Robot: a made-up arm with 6 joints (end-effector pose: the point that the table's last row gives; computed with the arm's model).
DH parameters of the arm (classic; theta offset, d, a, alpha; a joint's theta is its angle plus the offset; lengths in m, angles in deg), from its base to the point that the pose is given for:
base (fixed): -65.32 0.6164 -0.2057 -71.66
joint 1: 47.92 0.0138 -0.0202 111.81
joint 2: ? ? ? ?
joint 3: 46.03 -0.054 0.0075 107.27
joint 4: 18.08 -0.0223 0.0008 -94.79
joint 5: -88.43 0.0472 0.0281 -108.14
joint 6: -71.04 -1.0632 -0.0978 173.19
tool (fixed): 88.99 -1.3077 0 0
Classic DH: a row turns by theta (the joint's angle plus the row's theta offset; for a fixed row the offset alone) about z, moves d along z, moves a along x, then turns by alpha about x.
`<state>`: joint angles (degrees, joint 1 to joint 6).
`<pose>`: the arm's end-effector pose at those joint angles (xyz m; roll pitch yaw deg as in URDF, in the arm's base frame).
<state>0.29 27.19 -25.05 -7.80 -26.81 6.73</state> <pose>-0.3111 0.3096 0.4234 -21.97 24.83 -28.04</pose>
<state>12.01 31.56 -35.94 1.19 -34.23 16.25</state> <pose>-0.3335 0.3036 0.4628 -40.65 27.56 -43.04</pose>
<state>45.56 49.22 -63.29 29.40 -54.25 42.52</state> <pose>-0.3382 0.2102 0.4933 -73.35 -1.25 -54.22</pose>
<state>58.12 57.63 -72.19 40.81 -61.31 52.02</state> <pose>-0.3138 0.1657 0.4858 -76.14 -17.42 -52.01</pose>
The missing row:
joint 2: -74.89 -0.0124 0.0297 -40.96
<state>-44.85 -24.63 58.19 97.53 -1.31 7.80</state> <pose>-0.1709 0.0147 0.4862 -166.35 -81.24 44.75</pose>
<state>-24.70 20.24 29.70 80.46 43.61 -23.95</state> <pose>-0.0137 -0.0336 0.6431 -124.68 -10.69 51.38</pose>
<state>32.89 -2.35 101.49 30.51 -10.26 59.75</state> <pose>0.1234 0.3277 0.6887 65.53 37.62 -90.33</pose>
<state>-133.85 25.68 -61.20 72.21 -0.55 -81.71</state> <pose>-0.1814 0.3987 0.5036 -108.37 -28.47 -125.71</pose>
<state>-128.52 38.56 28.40 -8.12 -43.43 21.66</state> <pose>-0.0117 -0.1228 0.5915 -151.07 -56.42 61.81</pose>
